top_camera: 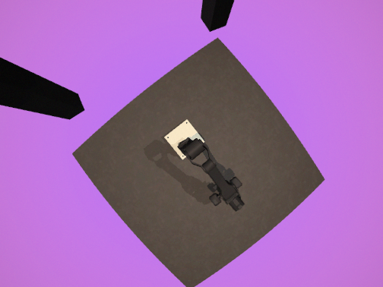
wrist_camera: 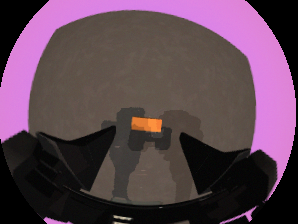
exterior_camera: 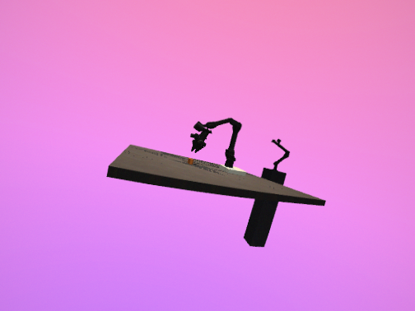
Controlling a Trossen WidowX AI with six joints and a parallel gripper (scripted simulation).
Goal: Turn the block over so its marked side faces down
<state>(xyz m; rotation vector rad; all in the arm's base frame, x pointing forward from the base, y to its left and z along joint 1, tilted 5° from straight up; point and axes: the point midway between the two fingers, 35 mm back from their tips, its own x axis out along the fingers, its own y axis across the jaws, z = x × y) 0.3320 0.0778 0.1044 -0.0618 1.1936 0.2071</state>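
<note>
Now: the orange block 7 cm below my gripper tip.
</note>
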